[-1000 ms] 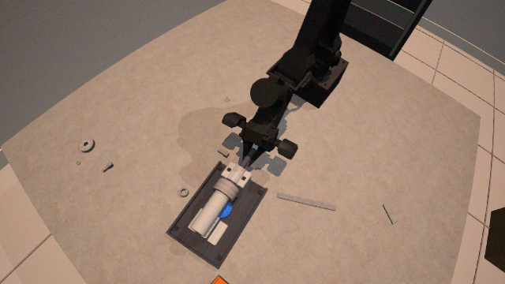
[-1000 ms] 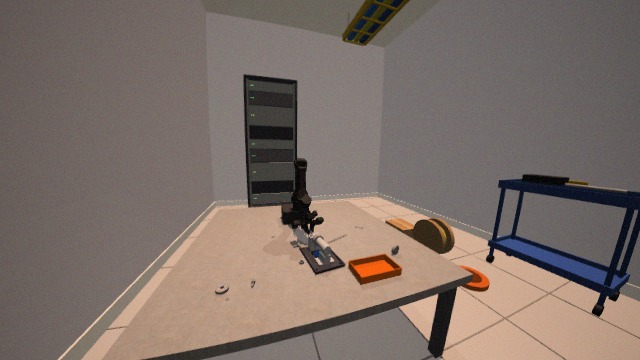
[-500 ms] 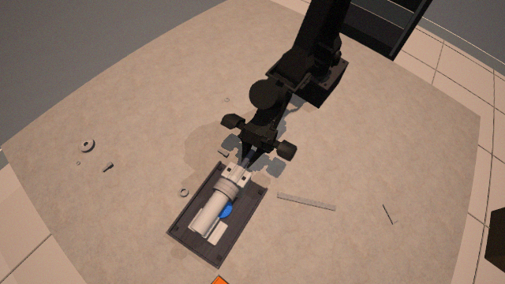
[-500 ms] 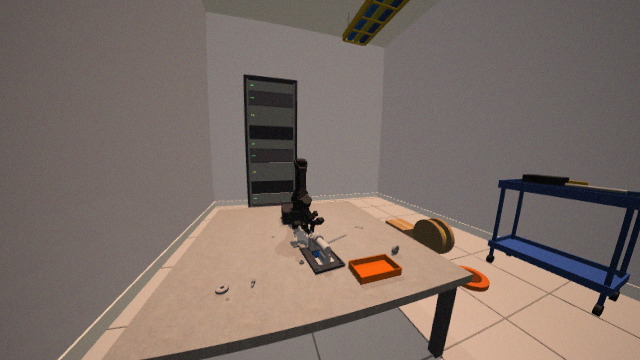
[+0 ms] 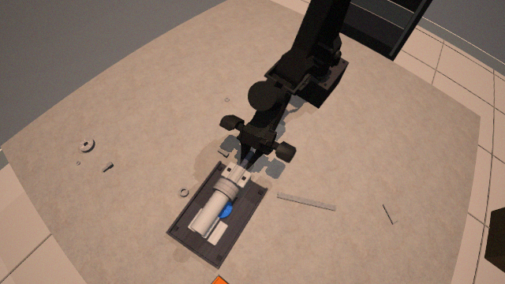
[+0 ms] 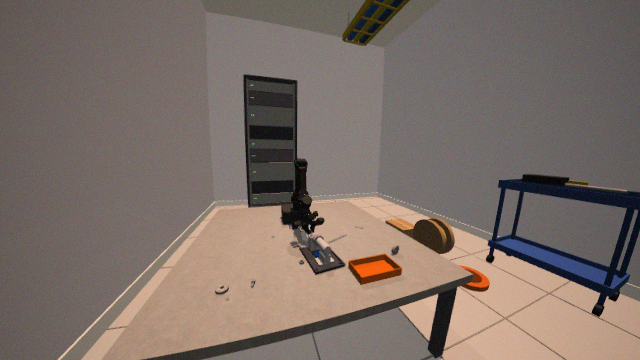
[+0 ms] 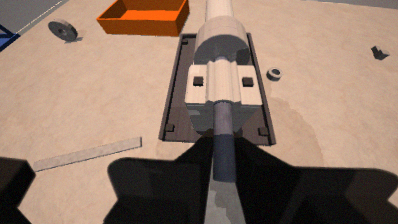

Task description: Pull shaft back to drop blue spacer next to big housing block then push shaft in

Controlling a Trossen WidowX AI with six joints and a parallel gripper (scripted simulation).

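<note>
My gripper tip is 100 mm short of the blue spacer, 50 mm above it and 30 mm to the right of it. From my gripper tip the other things lie so: dark grey shaft 40 mm ahead, 20 mm above, 10 mm to the left; grey strip 170 mm to the left, 80 mm behind, 50 mm below; orange tray 260 mm to the left, 250 mm ahead, 50 mm below.
</note>
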